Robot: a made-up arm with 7 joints.
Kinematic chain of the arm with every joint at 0, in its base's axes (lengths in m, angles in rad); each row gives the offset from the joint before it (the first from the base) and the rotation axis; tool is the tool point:
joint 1: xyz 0 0 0.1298 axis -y
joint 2: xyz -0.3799 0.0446 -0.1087 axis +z
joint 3: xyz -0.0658 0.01 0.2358 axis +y
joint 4: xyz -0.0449 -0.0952 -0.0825 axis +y
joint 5: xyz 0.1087 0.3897 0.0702 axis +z
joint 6: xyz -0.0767 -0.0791 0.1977 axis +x
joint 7: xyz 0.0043 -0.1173 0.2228 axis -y
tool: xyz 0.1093 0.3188 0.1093
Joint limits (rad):
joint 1: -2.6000..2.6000
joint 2: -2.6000..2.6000
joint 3: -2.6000..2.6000
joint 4: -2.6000..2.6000
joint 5: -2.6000..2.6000
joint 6: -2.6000..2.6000
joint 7: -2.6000..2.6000
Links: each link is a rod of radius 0.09 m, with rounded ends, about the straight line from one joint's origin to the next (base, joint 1, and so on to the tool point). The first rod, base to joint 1, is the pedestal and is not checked.
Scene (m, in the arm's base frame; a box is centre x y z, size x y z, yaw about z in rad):
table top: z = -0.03
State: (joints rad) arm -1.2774 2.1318 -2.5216 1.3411 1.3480 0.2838 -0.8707
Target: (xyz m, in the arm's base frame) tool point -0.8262 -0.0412 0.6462
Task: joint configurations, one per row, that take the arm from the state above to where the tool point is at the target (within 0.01 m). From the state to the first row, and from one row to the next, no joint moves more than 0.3 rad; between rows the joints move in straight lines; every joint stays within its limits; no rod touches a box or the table.
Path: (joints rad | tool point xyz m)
1: -1.0634 1.8380 -2.5412 1.2461 1.3237 0.1678 -0.8931 | -0.0083 -0.5013 0.8682
2: -0.8494 1.5441 -2.5608 1.1511 1.2994 0.0518 -0.9155 | -0.3276 -0.3981 0.9127
3: -0.6355 1.2503 -2.5804 1.0561 1.2751 -0.0642 -0.9379 | -0.6207 -0.2377 0.8328
4: -0.4215 0.9565 -2.6000 0.9611 1.2507 -0.1802 -0.9603 | -0.8262 -0.0412 0.6462

